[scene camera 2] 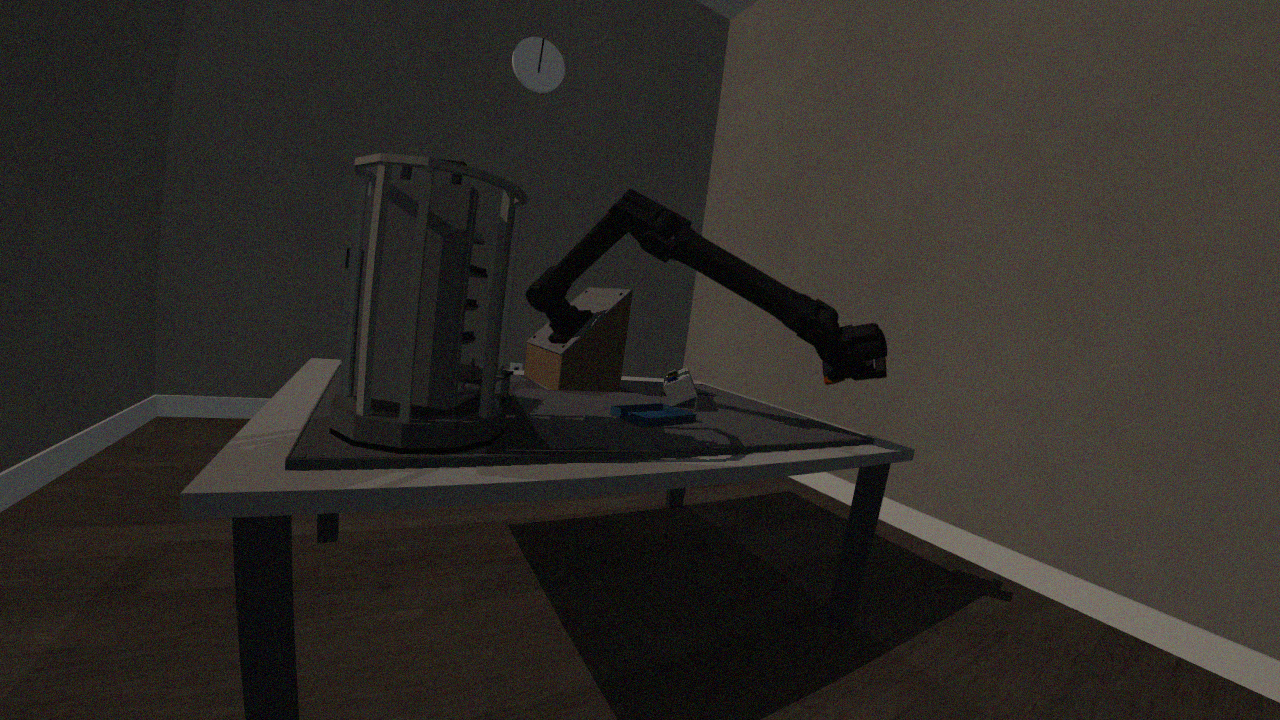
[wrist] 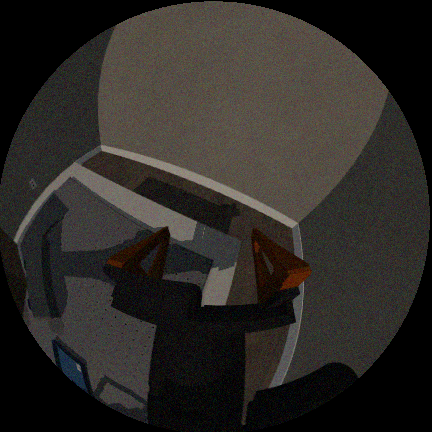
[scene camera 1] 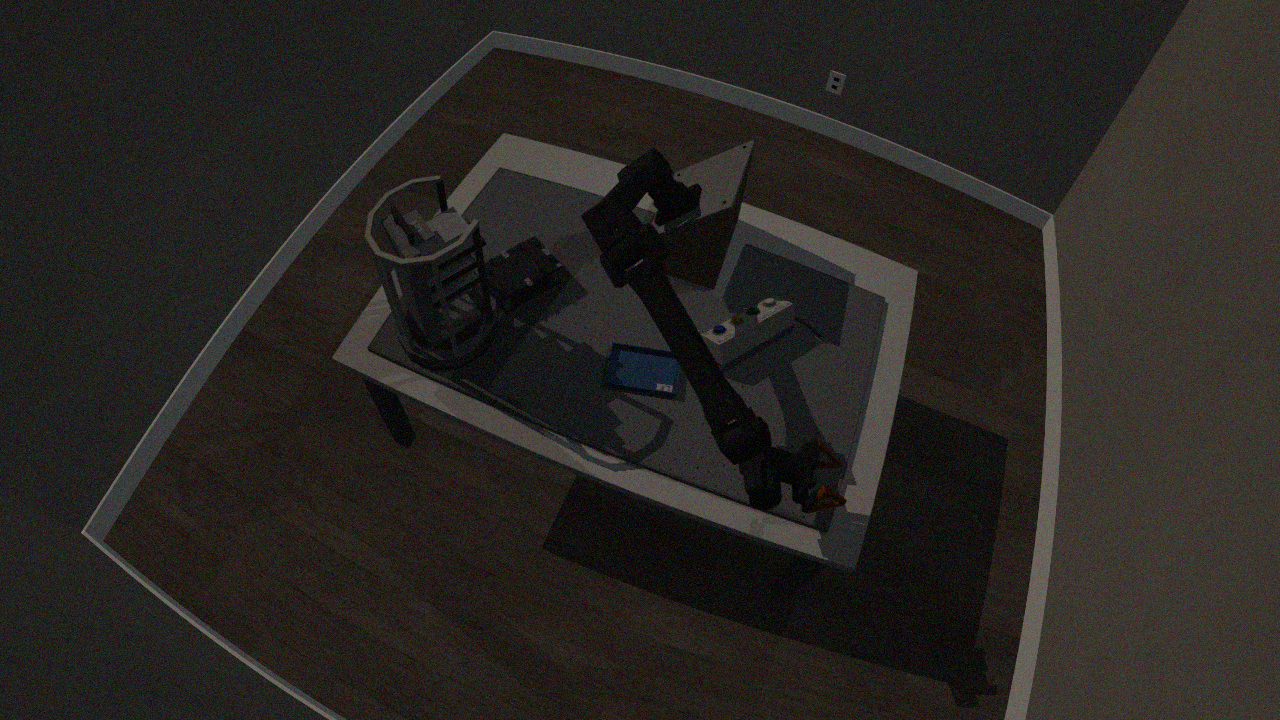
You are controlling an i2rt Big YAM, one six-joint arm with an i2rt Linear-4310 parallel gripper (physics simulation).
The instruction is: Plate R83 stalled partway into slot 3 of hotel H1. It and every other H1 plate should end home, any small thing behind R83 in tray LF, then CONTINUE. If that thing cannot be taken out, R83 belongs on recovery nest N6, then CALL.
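Frame: origin at the arm's base, x right, y ahead, z up, level; millimetres.
Where they show: gripper, fingertip midpoint: [scene camera 2: 864, 375] [wrist: 209, 231] [scene camera 1: 842, 484]; arm's base at its link origin: [scene camera 2: 572, 328] [scene camera 1: 680, 206].
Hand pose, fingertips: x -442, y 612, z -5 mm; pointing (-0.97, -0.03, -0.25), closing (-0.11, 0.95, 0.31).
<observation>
Things, the pixels of their centre, and the offset from my fingertips. Level surfaces: height alone.
- round caged tower at the middle of its body: [scene camera 2: 429, 300] [scene camera 1: 433, 271] dx +910, dy -245, dz +48 mm
- blue tray at the middle of its body: [scene camera 2: 654, 414] [scene camera 1: 643, 369] dx +437, dy -239, dz -138 mm
- dark low fixture at the middle of its body: [scene camera 2: 471, 382] [scene camera 1: 520, 271] dx +776, dy -409, dz -109 mm
- white button box at the middle of its body: [scene camera 1: 749, 328] [scene camera 2: 679, 385] dx +227, dy -386, dz -105 mm
- white-edged table at its surface level: dz -160 mm
My gripper [scene camera 1: 834, 476] [wrist: 209, 231] is open and empty, high over the table's right front corner, its orange fingers wide apart. In scene camera 2 the hand is dark and its fingers are mostly hidden. A round caged tower [scene camera 1: 409, 313] [scene camera 2: 418, 431] with stacked shelf slots stands at the table's left end, far from my gripper. Pale shapes show inside its top; which slot is H1's slot 3, and plate R83, cannot be told. A blue tray [scene camera 1: 641, 370] [scene camera 2: 657, 414] [wrist: 70, 364] with a small white label lies mid-table; the label is unreadable. A dark low fixture [scene camera 1: 528, 273] sits beside the tower; whether it is N6 cannot be told.
A white button box [scene camera 1: 750, 331] [scene camera 2: 680, 387] with blue, yellow, green and white buttons stands right of the tray. The arm rises from a sloped wooden block [scene camera 1: 702, 246] [scene camera 2: 590, 358] at the back. The grey board lies on a white-edged table [scene camera 1: 429, 402] [scene camera 2: 250, 461].
</observation>
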